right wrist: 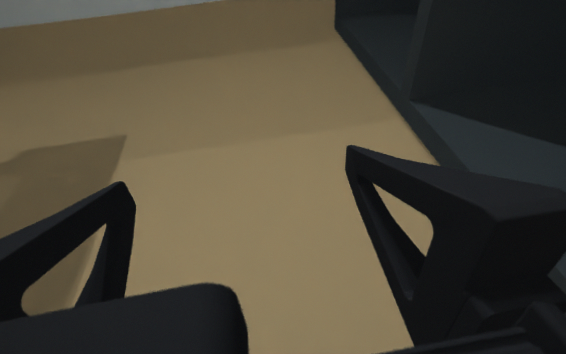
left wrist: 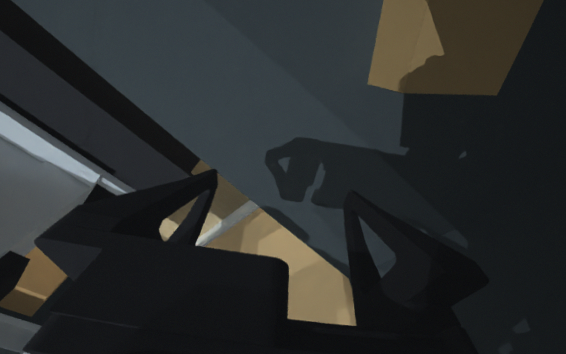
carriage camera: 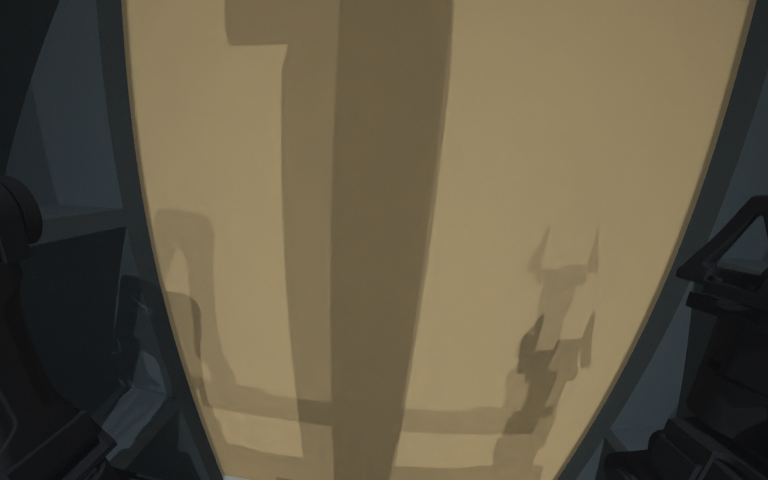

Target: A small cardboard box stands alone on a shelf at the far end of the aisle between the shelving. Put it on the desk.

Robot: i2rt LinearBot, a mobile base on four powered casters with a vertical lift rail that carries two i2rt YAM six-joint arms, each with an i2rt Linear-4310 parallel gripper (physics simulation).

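Frame: origin at the left arm's base, x ahead, y left, z up, level; metres.
Seen in the pictures: left gripper, fingertip midpoint: (left wrist: 282,187); right gripper, fingertip midpoint: (right wrist: 241,174).
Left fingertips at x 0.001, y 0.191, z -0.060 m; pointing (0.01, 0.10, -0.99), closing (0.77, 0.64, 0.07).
Observation:
A point is followed by its place in that frame.
A small tan cardboard box (left wrist: 450,50) {x -0.003, y 0.313, z -0.064 m} shows at the top right of the left wrist view, on a dark grey-blue shelf (left wrist: 225,90) {x -0.071, y 0.195, z -0.114 m}, partly cut off by the view's edge. My left gripper (left wrist: 282,187) {x 0.001, y 0.191, z -0.060 m} is open, with nothing between its fingers. It is apart from the box, which appears beyond and above the right finger. The gripper's shadow falls on the shelf surface. My right gripper (right wrist: 241,174) {x 0.031, y -0.674, z 0.438 m} is open and empty over the tan floor of the aisle. The box does not show in the carriage view or the right wrist view. The desk does not show in any view.
Dark shelving (carriage camera: 133,169) (right wrist: 390,100) flanks the tan aisle floor (carriage camera: 509,169) {x 0.281, y -0.547, z 0.451 m} (right wrist: 250,210) {x 0.280, y -0.649, z 0.627 m}. In the carriage view shelving stands on both sides, close to my arms, whose shadows fall on the floor. A pale wall (right wrist: 75,10) {x 0.256, y -0.012, z 1.790 m} is at the aisle's end in the right wrist view.

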